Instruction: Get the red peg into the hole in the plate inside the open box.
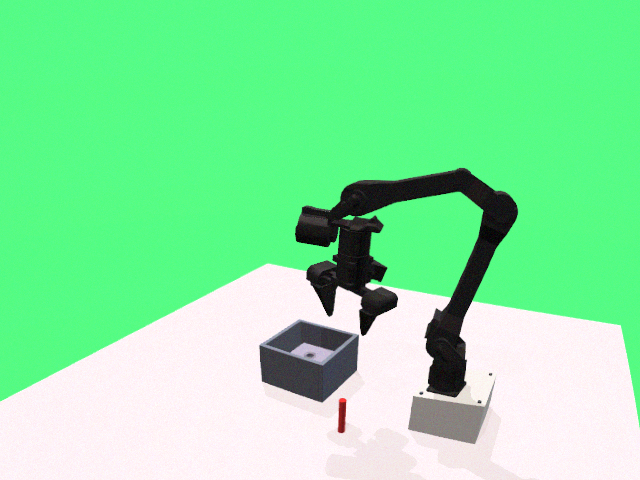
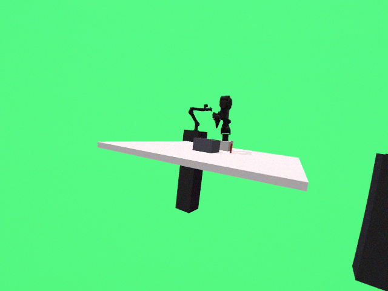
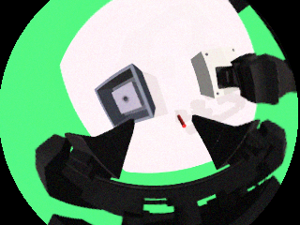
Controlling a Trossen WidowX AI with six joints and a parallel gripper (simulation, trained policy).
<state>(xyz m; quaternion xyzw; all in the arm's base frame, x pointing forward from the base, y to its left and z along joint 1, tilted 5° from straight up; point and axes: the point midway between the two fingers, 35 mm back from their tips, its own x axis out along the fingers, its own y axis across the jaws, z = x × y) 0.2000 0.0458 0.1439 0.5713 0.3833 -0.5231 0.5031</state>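
The red peg lies 6 cm behind my gripper tip, 10 cm to the left of it and 14 cm below it. Round my gripper tip: grey box: 12 cm ahead, 4 cm to the right, 16 cm below.
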